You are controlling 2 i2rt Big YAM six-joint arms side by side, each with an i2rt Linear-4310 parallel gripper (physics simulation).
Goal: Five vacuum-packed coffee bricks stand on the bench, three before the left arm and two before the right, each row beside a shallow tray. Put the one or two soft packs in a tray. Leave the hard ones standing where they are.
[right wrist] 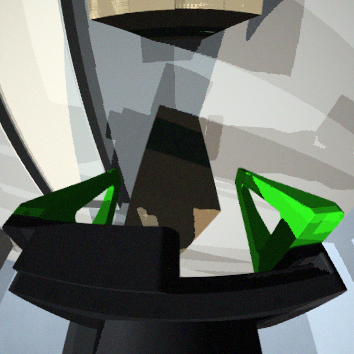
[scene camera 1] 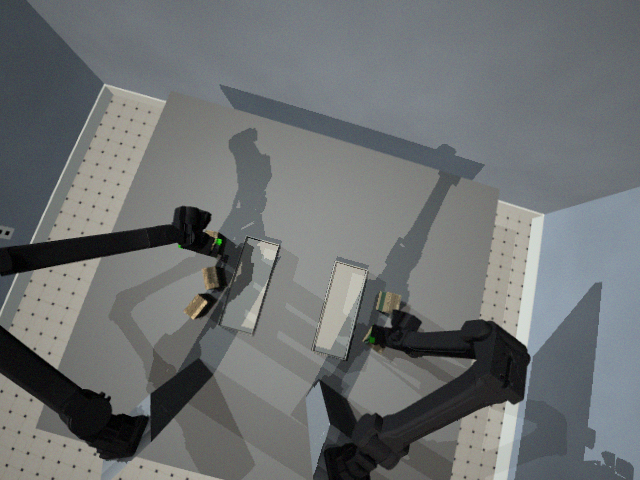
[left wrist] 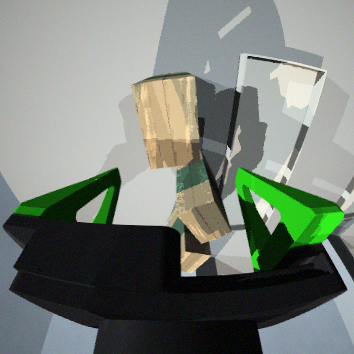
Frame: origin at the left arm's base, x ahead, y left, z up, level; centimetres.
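Where they show: left gripper, fingertip midpoint: (scene camera 1: 206,246) (left wrist: 177,174); right gripper, fingertip midpoint: (right wrist: 177,174) (scene camera 1: 382,336); left arm's base at its link origin: (scene camera 1: 126,437); right arm's base at its link origin: (scene camera 1: 345,467).
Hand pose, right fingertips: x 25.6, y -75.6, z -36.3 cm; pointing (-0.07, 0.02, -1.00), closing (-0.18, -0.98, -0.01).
Observation:
Each offset is from my right fingertips to the top centre of the thing. Level surfaces: height alone.
Three tan coffee bricks with green bands stand left of the left tray @[dy +57.2, dx +15.4, dz -7.7 cm] (scene camera 1: 260,286) (left wrist: 295,105): a far brick @[dy +72.8, dx +30.8, dz +4.2 cm] (scene camera 1: 213,238) (left wrist: 169,117), a middle brick @[dy +70.3, dx +16.6, dz +4.2 cm] (scene camera 1: 210,277) (left wrist: 200,195) and a near brick @[dy +74.1, dx +5.1, dz +4.2 cm] (scene camera 1: 196,306) (left wrist: 194,261). My left gripper (scene camera 1: 200,243) (left wrist: 177,174) is open at the far brick, partly hiding it in the scene view. Right of the right tray @[dy +16.8, dx +8.5, dz -7.7 cm] (scene camera 1: 338,304) (right wrist: 37,75) stand a far brick @[dy -2.4, dx +13.5, dz +4.2 cm] (scene camera 1: 388,302) (right wrist: 175,6) and a shadowed near brick @[dy +1.6, dx -1.9, dz +4.2 cm] (scene camera 1: 377,347) (right wrist: 175,175). My right gripper (scene camera 1: 373,336) (right wrist: 177,174) is open, with the near brick showing between its fingers.
Both trays stand near the middle of the grey bench @[dz -9.9 cm] (scene camera 1: 201,129), between the two rows. Dark angled panels (scene camera 1: 180,395) (scene camera 1: 336,408) show at the near side. Arm shadows cross the bench and both trays.

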